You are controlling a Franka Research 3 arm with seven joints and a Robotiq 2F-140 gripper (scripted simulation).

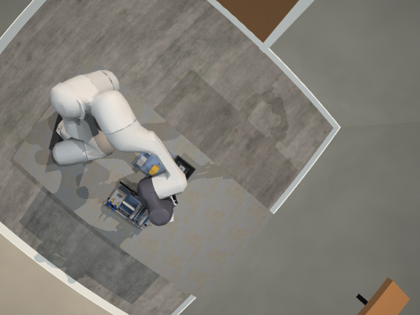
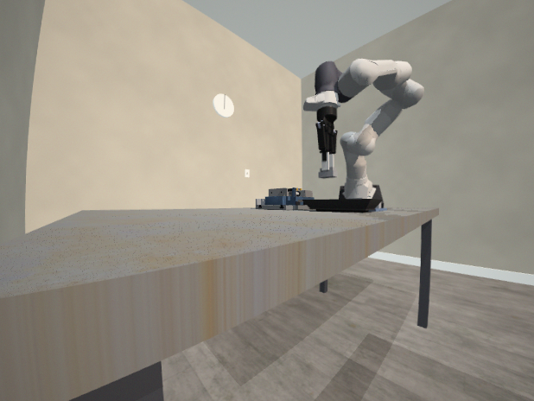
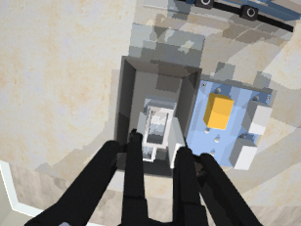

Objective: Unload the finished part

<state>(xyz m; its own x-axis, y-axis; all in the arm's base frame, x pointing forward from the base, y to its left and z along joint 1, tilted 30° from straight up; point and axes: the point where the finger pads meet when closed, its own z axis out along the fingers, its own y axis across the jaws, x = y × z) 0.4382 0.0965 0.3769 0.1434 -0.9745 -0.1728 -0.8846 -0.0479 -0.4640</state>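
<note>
Now: the orange block 12 cm behind my hand, 1 cm to the right of it and 16 cm below it. Round my hand: blue vise 6 cm behind, 26 cm to the right, 14 cm below; then blue fixture plate 17 cm behind, 2 cm to the left, 18 cm below.
</note>
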